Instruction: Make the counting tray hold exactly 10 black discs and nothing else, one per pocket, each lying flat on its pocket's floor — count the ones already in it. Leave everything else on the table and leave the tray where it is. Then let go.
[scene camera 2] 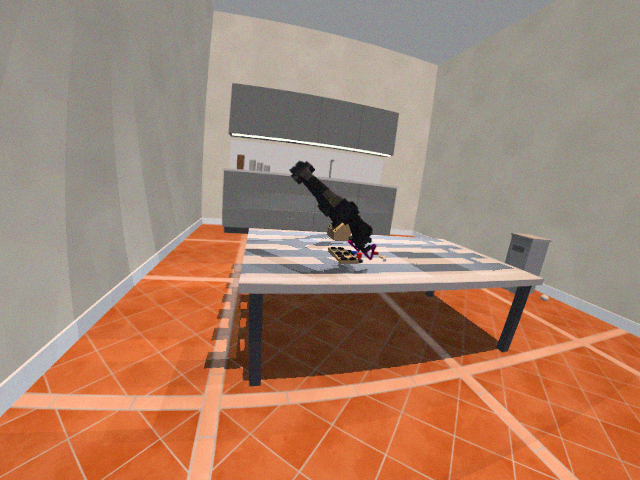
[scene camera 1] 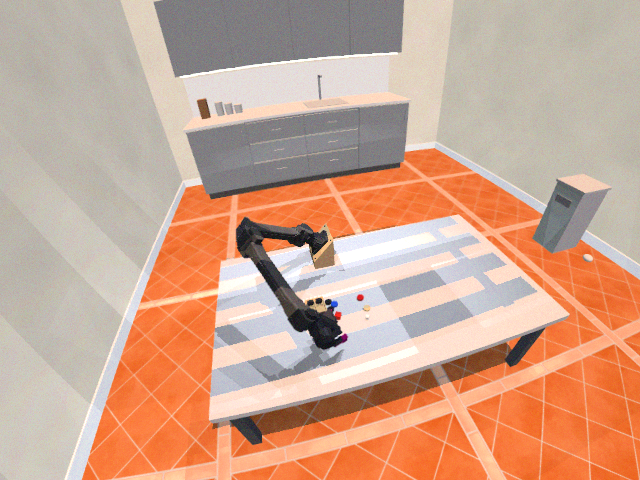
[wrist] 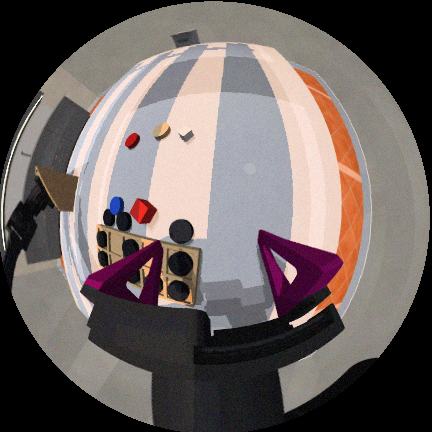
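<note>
The wooden counting tray [scene camera 1: 323,308] [scene camera 2: 345,261] [wrist: 198,275] lies on the table, with black discs in several pockets, such as one disc [wrist: 180,263] and another disc [wrist: 130,247]. Part of it is hidden behind a finger in the wrist view. Outside its long edge lie a black disc [wrist: 181,231] near the right corner, and a second black disc [wrist: 124,221] and a third black disc [wrist: 109,217] towards the other end. My gripper [scene camera 1: 338,325] [scene camera 2: 364,255] [wrist: 208,240] is open and empty, above the table beside the tray; the near black disc shows between its fingers, nearer the left one.
A blue disc [scene camera 1: 334,304] [wrist: 116,205] and a red cube [scene camera 1: 338,315] [wrist: 143,210] lie close to the tray. Farther off are a red disc [scene camera 1: 360,297] [wrist: 132,140], a tan disc [scene camera 1: 367,307] [wrist: 161,131] and a small white block [scene camera 1: 367,316] [wrist: 186,134].
</note>
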